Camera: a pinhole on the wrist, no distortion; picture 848 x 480 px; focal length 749.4 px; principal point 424.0 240.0 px. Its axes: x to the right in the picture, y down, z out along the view. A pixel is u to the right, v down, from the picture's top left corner.
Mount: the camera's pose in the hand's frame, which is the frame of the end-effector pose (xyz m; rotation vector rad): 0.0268 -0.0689 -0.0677 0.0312 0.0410 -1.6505
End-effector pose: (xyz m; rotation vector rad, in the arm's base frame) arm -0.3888 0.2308 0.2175 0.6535 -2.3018 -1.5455
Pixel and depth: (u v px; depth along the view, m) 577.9 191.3 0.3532
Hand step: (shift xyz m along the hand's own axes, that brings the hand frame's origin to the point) -0.0003 -0.1554 0.2820
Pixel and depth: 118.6 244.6 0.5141
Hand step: 0.0489 0.1160 0.4553
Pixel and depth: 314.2 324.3 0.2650
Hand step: 0.0608 -0.0447 0.1985
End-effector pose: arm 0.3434 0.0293 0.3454 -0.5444 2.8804 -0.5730
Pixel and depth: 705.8 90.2 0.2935
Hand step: -0.0392 -0.1875 0.2210
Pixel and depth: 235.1 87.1 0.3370
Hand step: -0.0335 0.0058 0.2733
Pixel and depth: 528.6 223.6 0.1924
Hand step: 0.0213 -0.1041 0.1233
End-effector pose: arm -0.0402 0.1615 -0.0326 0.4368 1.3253 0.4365
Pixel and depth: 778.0 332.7 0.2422
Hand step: 0.0486 -0.1963 0.1688
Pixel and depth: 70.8 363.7 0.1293
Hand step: 0.0535 -0.0158 0.0640
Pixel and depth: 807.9 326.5 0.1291
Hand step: 0.0369 -0.1418 0.0582
